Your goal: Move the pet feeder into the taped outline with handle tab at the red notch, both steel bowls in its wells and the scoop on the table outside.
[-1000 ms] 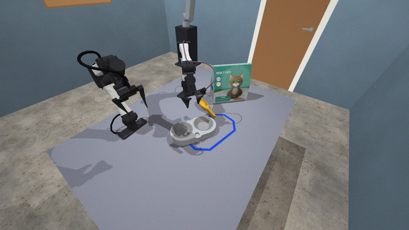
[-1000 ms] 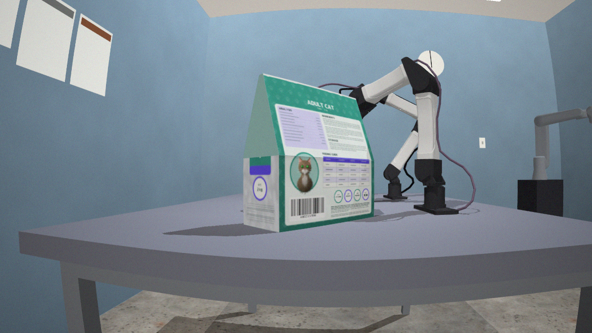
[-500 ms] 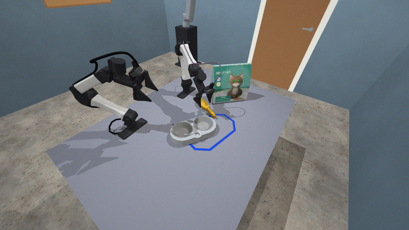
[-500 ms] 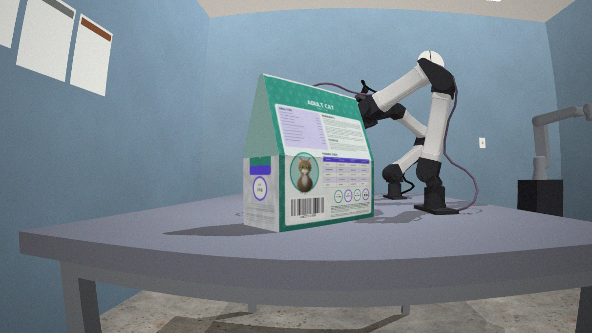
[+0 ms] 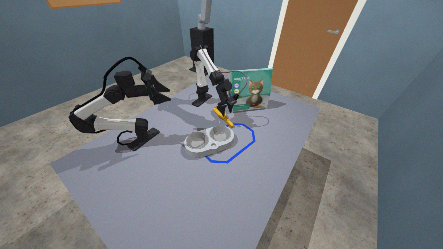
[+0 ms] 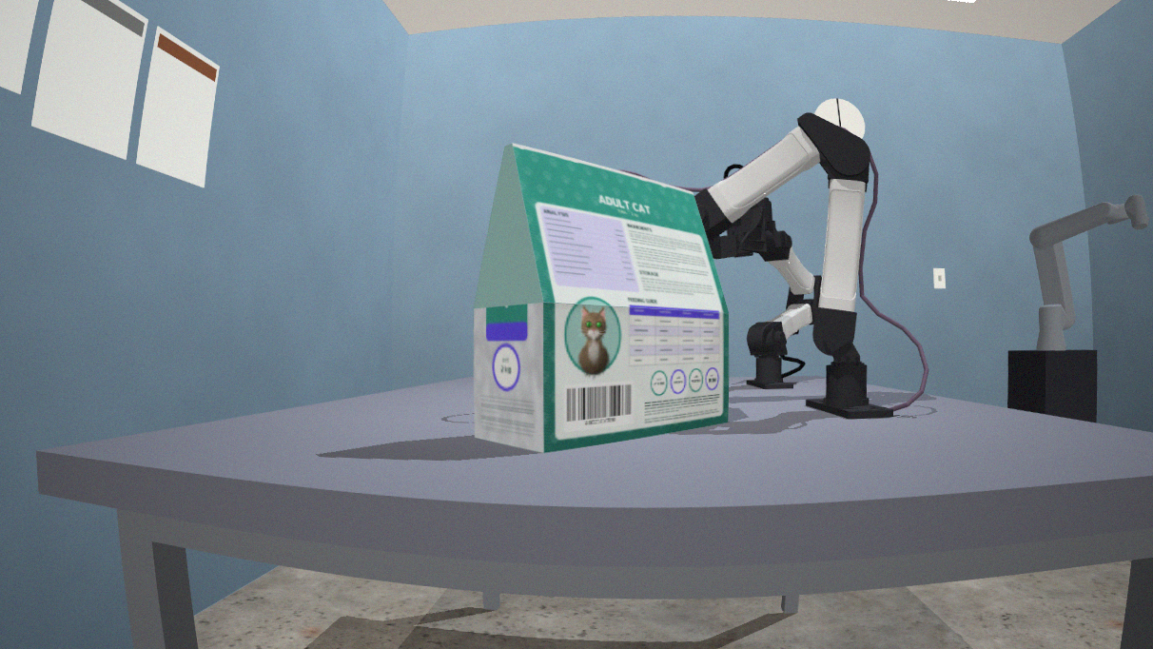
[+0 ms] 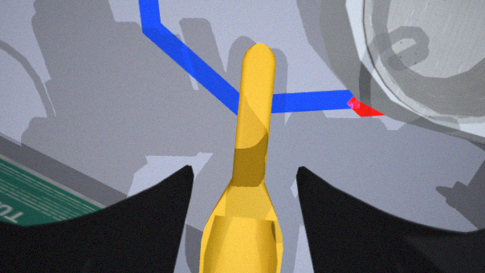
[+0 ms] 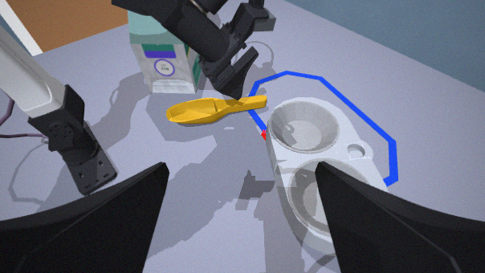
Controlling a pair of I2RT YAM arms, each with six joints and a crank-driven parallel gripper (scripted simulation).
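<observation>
The yellow scoop is 6 cm behind my left hand, 2 cm to the left of it and 5 cm below it. From my left hand the other things lie so: pet feeder: 4 cm ahead, 23 cm to the right, 6 cm below; blue taped outline: 12 cm ahead, 14 cm to the right, 7 cm below; cat food bag: 2 cm ahead, 27 cm to the left, 7 cm above.
Now: right hand 230 mm short of the pet feeder, 60 mm to the right of it and 290 mm above it. Also, from my right hand: blue taped outline: 310 mm ahead, 150 mm to the left, 300 mm below; then yellow scoop: 140 mm ahead, 310 mm to the left, 280 mm below; then cat food bag: 210 mm ahead, 560 mm to the left, 160 mm below.
</observation>
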